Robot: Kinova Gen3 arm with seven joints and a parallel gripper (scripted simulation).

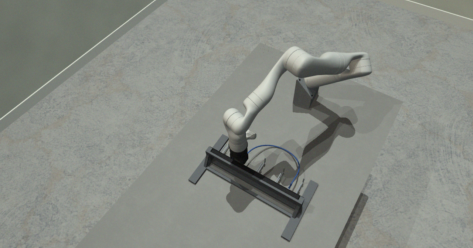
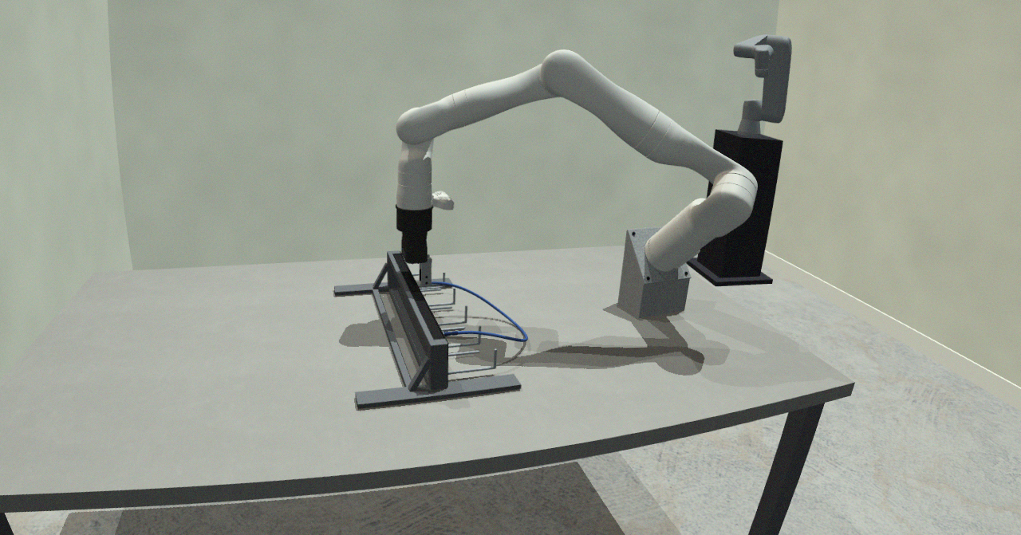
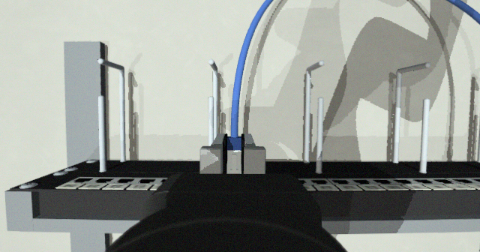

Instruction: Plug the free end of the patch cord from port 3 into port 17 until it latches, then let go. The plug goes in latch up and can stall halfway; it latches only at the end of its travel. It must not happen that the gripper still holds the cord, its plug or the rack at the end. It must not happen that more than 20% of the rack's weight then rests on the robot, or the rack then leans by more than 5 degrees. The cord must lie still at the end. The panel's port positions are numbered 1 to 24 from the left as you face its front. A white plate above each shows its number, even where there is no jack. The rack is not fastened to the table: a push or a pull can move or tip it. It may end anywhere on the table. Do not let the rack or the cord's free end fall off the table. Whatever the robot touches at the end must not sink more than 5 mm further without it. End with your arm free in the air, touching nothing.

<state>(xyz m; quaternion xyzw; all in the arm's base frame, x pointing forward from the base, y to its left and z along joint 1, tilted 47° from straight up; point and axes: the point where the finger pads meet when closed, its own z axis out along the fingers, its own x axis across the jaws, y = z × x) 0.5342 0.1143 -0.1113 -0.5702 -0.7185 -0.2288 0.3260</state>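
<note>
Right now the plug is 10 mm ahead of my hand and 10 mm below it.
</note>
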